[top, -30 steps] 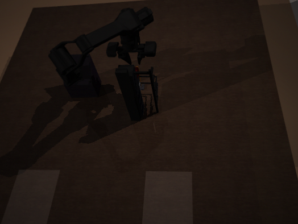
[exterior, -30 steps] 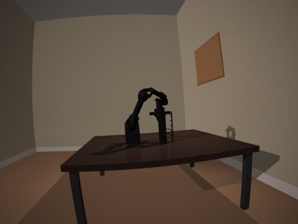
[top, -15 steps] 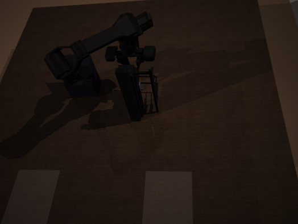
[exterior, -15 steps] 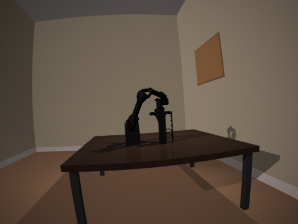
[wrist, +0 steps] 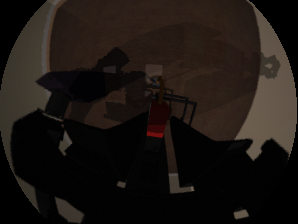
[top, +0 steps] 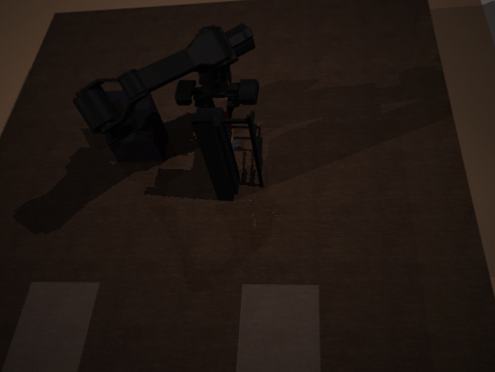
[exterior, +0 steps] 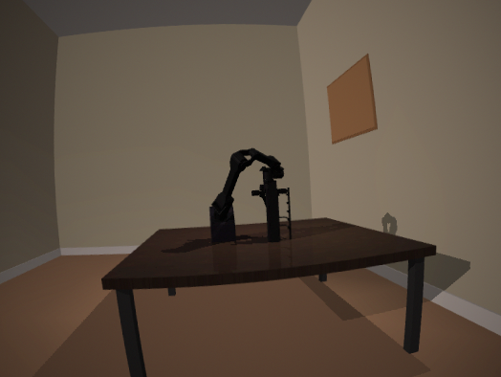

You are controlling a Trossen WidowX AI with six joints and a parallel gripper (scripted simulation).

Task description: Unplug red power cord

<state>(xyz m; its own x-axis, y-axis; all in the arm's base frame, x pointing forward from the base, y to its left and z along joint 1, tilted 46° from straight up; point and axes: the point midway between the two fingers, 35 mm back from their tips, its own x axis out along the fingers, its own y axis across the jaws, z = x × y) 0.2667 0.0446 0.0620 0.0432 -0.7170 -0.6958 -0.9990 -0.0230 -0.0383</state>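
The red plug is 30 mm to the right of my gripper tip. Also, from my gripper tip: thin ladder-like frame: 90 mm to the right, 80 mm ahead, 30 mm below.
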